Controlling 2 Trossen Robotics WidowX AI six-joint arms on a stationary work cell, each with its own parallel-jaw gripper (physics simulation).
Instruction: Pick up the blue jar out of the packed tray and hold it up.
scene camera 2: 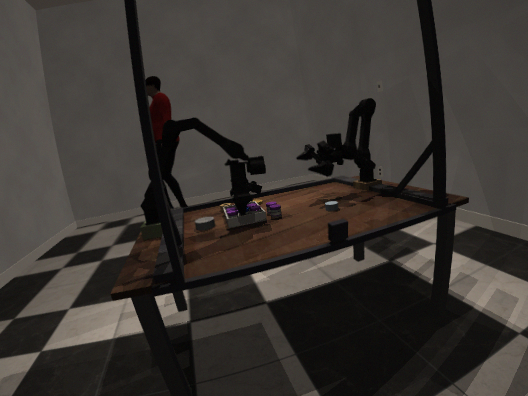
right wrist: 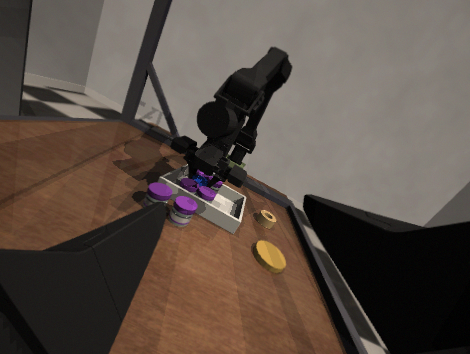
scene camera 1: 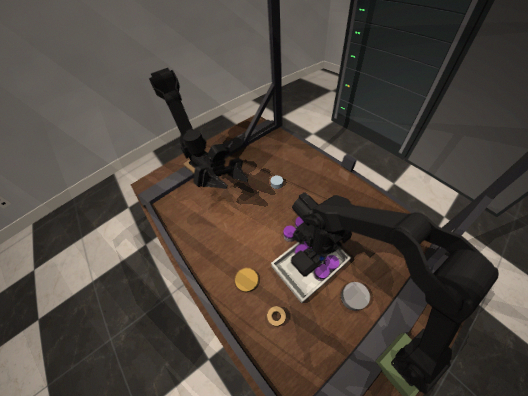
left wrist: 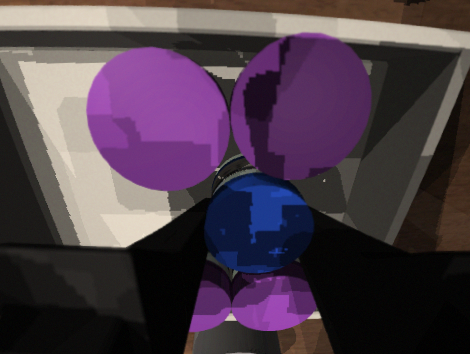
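Seen in the pictures: left gripper, fingertip midpoint: (scene camera 1: 319, 258) (left wrist: 250, 207); right gripper, fingertip midpoint: (scene camera 2: 302, 163) (right wrist: 235, 204) (scene camera 1: 237, 183); left arm's base at its link origin: (scene camera 2: 155, 221) (right wrist: 234, 160) (scene camera 1: 408, 364); right arm's base at its link origin: (scene camera 2: 367, 180).
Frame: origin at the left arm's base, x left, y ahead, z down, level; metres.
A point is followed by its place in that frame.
Note:
The blue jar (scene camera 1: 322, 259) @[x -0.022, y 0.331, z 0.007 m] (left wrist: 260, 225) @[x -0.027, y 0.355, z 0.006 m] (right wrist: 201, 180) @[x -0.024, y 0.354, z 0.006 m] is among purple-lidded jars in the white tray (scene camera 1: 302, 299) @[x 0.097, y 0.281, z 0.015 m] (scene camera 2: 250, 221) @[x -0.095, y 0.363, z 0.041 m] (left wrist: 150, 17) @[x 0.010, y 0.418, z 0.015 m] (right wrist: 220, 220) @[x 0.064, y 0.420, z 0.035 m]. Two purple jars (left wrist: 160, 120) @[x 0.006, y 0.391, z 0.006 m] (left wrist: 302, 105) @[x -0.035, y 0.398, z 0.006 m] stand above it in the left wrist view, two more below. My left gripper (left wrist: 250, 207) @[x -0.028, y 0.343, z 0.036 m] (scene camera 2: 243, 210) @[x -0.028, y 0.343, z 0.036 m] points down into the tray, shut on the blue jar, a finger against each side of its lid. The jar's base is hidden, so its height off the tray floor cannot be told. My right gripper (scene camera 1: 237, 187) @[x 0.060, y 0.637, z -0.118 m] (scene camera 2: 305, 164) @[x 0.060, y 0.637, z -0.118 m] (right wrist: 235, 204) @[x 0.060, y 0.637, z -0.118 m] is open and empty, far from the tray.
Two purple-lidded jars (right wrist: 160, 192) @[x -0.055, y 0.478, z 0.010 m] (right wrist: 184, 210) @[x -0.001, y 0.485, z 0.012 m] stand outside the tray. A grey tin (scene camera 1: 356, 296) @[x -0.027, y 0.193, z 0.020 m] (scene camera 2: 204, 223) @[x -0.067, y 0.196, z 0.024 m], a yellow disc (scene camera 1: 246, 279) @[x 0.190, y 0.428, z 0.038 m] (right wrist: 270, 256) @[x 0.188, y 0.438, z 0.038 m], a tan ring (scene camera 1: 270, 318) @[x 0.196, y 0.295, z 0.025 m] and a pale blue tin (scene camera 1: 276, 181) @[x -0.110, y 0.672, z 0.026 m] (scene camera 2: 331, 205) @[x -0.137, y 0.666, z 0.029 m] lie on the table. A black block (scene camera 2: 337, 231) @[x -0.418, y 0.552, z 0.016 m] sits at its edge.

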